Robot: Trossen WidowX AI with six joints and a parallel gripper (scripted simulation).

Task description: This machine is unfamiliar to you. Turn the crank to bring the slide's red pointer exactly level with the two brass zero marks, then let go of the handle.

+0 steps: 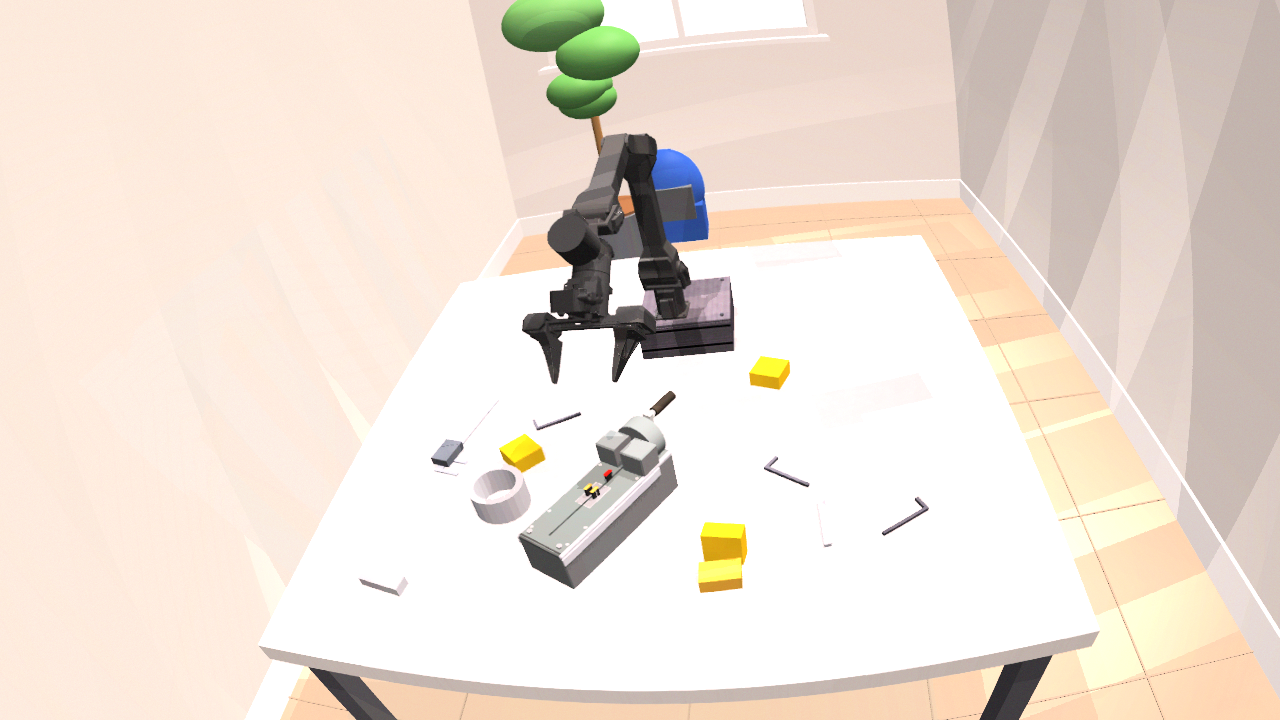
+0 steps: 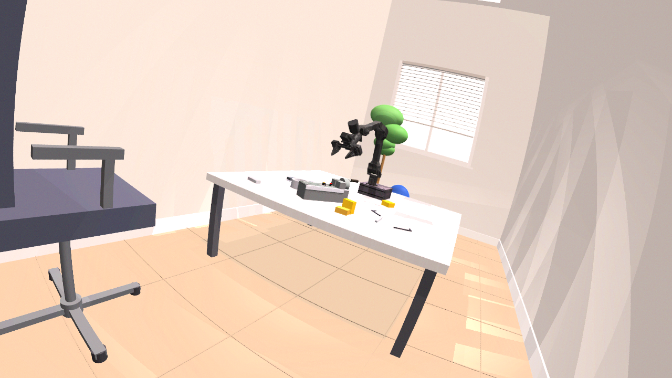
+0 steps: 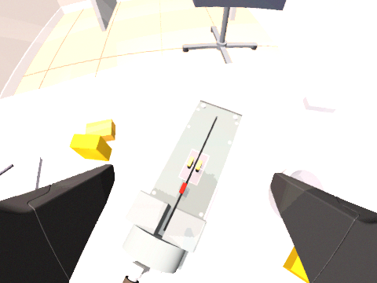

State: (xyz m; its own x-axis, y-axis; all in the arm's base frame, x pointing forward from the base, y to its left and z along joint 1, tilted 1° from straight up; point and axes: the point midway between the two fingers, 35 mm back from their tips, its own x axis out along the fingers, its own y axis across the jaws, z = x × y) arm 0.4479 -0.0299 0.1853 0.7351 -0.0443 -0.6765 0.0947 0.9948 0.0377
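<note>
My gripper tip is now 110 mm above the brown crank handle, 100 mm past it and 80 mm to the right of it. Round my gripper tip: red pointer: 150 mm below, 30 mm ahead, 10 mm to the left.
</note>
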